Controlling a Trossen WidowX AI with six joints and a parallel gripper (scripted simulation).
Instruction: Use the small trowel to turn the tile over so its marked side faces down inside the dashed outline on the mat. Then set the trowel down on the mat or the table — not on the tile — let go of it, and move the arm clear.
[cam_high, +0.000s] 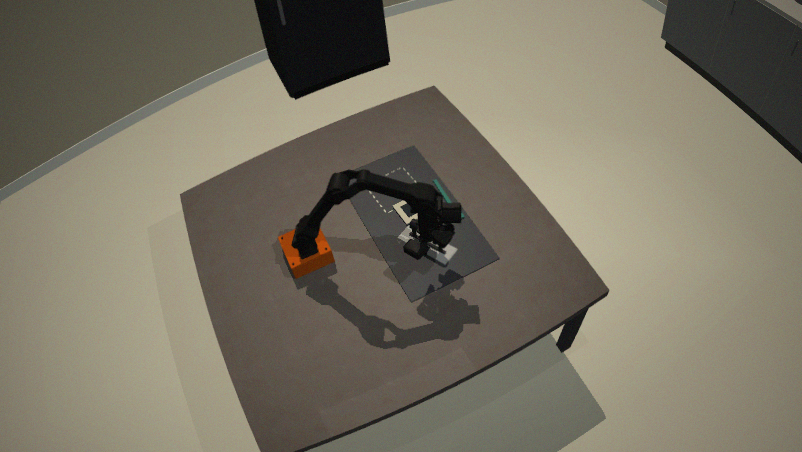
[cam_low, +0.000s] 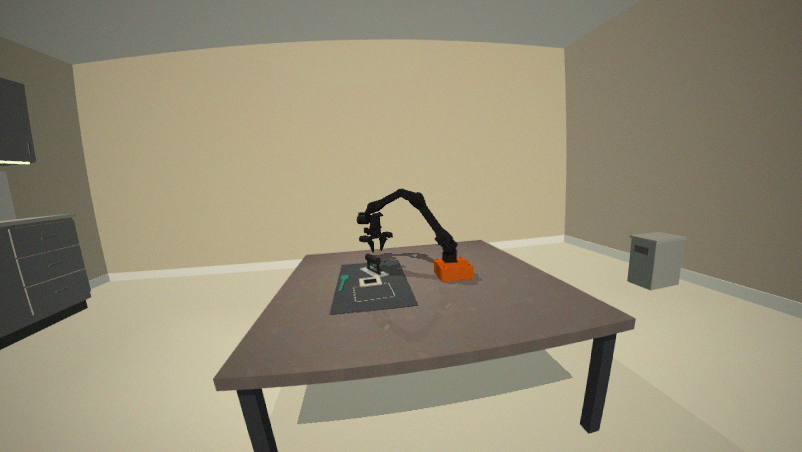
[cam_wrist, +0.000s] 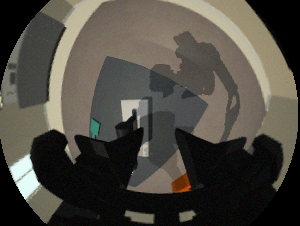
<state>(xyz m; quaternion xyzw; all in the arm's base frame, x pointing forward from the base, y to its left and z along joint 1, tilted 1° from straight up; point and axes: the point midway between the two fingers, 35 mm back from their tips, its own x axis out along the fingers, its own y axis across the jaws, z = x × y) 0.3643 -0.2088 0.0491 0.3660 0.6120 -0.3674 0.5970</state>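
The small trowel is 4 cm ahead of my gripper tip, 6 cm to the left of it and 5 cm below it. Also, from my gripper tip: tile 4 cm ahead, 25 cm to the left, 8 cm below; then teal trowel 18 cm ahead, 21 cm to the left, 8 cm below.
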